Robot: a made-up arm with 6 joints. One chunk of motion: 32 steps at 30 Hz.
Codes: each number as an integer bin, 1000 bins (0 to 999) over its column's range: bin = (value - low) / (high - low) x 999, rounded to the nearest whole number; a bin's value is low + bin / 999 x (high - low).
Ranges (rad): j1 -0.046..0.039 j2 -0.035..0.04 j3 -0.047..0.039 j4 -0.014..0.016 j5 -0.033..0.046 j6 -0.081..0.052
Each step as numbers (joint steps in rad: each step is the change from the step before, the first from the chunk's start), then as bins.
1 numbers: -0.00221 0.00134 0.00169 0.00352 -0.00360 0.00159
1 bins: 515 484 566 583 372 620
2 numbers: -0.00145 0.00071 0.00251 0.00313 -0.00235 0.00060
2 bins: 524 476 575 570 388 613
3 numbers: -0.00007 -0.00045 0.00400 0.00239 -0.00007 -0.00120
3 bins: 540 460 592 546 416 599
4 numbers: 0.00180 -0.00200 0.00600 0.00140 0.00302 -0.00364
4 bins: 562 440 616 513 455 581
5 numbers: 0.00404 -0.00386 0.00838 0.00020 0.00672 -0.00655
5 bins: 588 415 643 473 502 559
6 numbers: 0.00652 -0.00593 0.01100 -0.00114 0.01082 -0.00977
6 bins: 617 387 674 428 554 535
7 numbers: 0.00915 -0.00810 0.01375 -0.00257 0.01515 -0.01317
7 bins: 648 358 706 381 609 509
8 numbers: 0.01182 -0.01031 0.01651 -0.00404 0.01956 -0.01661
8 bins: 680 329 738 332 665 484
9 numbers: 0.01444 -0.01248 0.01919 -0.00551 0.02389 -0.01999
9 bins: 710 300 769 283 719 458
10 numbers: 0.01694 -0.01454 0.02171 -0.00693 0.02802 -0.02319
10 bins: 740 273 798 235 772 434
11 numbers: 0.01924 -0.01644 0.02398 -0.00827 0.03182 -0.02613
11 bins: 767 247 825 191 820 412
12 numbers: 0.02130 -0.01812 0.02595 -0.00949 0.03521 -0.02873
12 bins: 791 225 847 150 863 393
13 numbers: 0.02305 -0.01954 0.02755 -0.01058 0.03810 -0.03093
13 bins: 812 206 866 114 899 376
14 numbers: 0.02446 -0.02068 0.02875 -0.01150 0.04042 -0.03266
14 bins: 828 191 880 83 928 363
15 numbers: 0.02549 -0.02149 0.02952 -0.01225 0.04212 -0.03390
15 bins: 840 180 889 58 950 354
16 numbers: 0.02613 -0.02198 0.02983 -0.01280 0.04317 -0.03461
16 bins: 848 173 892 40 963 348
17 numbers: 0.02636 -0.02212 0.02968 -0.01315 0.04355 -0.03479
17 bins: 850 172 891 28 968 347
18 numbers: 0.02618 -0.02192 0.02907 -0.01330 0.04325 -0.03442
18 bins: 848 174 884 23 964 350
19 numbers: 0.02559 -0.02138 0.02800 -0.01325 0.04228 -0.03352
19 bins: 841 181 871 25 952 357
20 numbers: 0.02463 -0.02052 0.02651 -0.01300 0.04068 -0.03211
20 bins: 830 193 854 33 932 367
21 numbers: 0.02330 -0.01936 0.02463 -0.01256 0.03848 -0.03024
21 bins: 814 208 832 48 904 381
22 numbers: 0.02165 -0.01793 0.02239 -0.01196 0.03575 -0.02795
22 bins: 795 227 806 68 869 398
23 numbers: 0.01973 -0.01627 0.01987 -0.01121 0.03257 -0.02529
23 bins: 773 249 777 93 829 418
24 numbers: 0.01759 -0.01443 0.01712 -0.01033 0.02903 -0.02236
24 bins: 747 274 745 122 784 440
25 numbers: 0.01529 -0.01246 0.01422 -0.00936 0.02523 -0.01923
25 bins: 720 300 711 155 736 464
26 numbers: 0.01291 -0.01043 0.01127 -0.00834 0.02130 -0.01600
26 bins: 692 327 677 188 687 488
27 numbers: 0.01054 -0.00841 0.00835 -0.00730 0.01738 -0.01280
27 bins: 665 354 643 223 637 512
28 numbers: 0.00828 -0.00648 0.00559 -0.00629 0.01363 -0.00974
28 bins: 638 380 611 257 590 535
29 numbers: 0.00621 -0.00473 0.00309 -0.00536 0.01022 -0.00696
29 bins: 614 403 582 288 547 556
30 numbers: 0.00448 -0.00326 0.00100 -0.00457 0.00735 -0.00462
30 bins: 593 423 558 314 510 574
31 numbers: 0.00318 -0.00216 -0.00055 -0.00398 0.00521 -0.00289
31 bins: 578 437 540 334 483 587
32 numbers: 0.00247 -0.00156 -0.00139 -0.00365 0.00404 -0.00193
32 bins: 570 445 530 345 468 594
